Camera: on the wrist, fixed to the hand. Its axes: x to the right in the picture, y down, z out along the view.
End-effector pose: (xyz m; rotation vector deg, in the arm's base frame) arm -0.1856 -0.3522 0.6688 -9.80 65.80 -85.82
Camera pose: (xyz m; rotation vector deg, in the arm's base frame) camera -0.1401 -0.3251 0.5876 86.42 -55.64 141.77
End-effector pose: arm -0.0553 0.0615 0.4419 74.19 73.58 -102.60
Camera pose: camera 0.0330 0.0506 0.4035 11.91 -115.98 102.81
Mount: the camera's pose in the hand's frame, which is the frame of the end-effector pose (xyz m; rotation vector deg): 0.0027 0.0935 -0.0254 -12.40 -6.53 -92.23
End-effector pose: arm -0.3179 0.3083 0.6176 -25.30 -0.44 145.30
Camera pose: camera -0.3615 0.2287 0.5836 -10.83 -27.22 54.94
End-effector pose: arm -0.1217 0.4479 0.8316 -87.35 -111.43 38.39
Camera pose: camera -0.0401 0.4724 0.7853 17.86 -145.36 -11.52
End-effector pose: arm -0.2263 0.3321 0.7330 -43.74 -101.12 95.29
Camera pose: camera -0.2079 0.3559 0.6409 37.75 -98.28 22.33
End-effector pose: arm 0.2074 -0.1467 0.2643 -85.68 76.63 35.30
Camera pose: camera 0.1146 -0.1606 0.2402 -119.03 -15.94 -13.69
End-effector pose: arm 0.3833 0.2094 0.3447 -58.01 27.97 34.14
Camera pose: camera 0.3207 0.2247 0.2723 -69.96 -31.84 -43.24
